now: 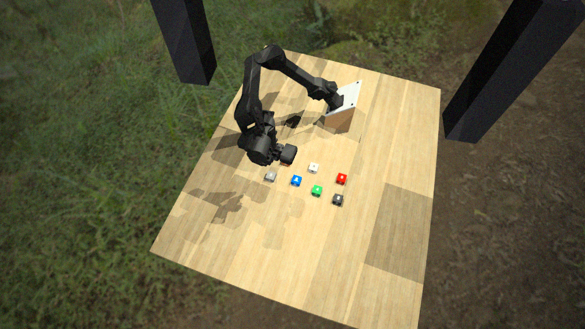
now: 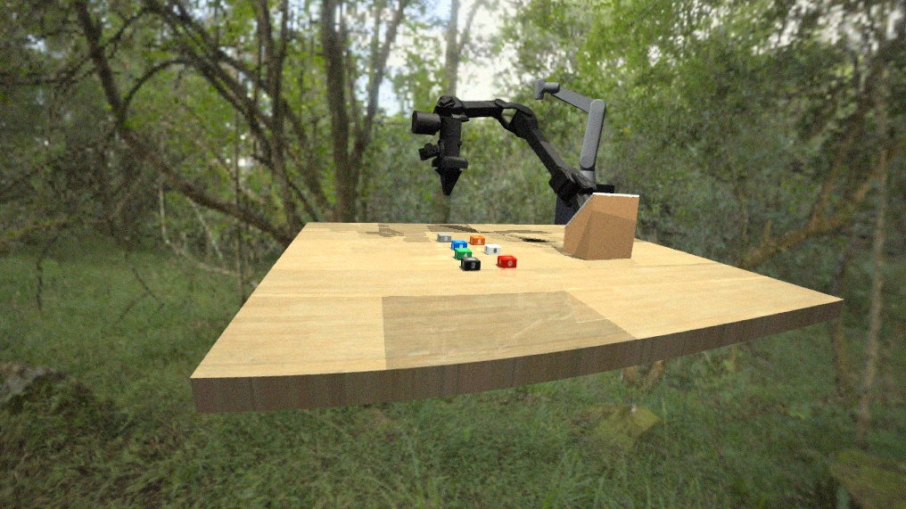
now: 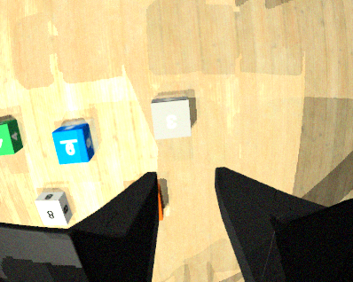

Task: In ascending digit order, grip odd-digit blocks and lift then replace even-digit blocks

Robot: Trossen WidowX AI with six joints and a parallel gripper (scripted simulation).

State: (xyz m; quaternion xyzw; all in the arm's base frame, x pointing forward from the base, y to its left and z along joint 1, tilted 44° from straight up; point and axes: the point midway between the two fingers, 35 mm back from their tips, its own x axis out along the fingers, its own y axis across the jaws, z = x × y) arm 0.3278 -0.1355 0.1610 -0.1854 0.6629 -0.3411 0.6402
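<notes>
Right now my gripper tip is 12 cm above the grey block. Also, from my gripper tip: blue block: 12 cm below, 10 cm to the left; then white block: 16 cm to the left, 12 cm below, 6 cm behind; then orange block: 12 cm below, 8 cm behind, 5 cm to the left.
</notes>
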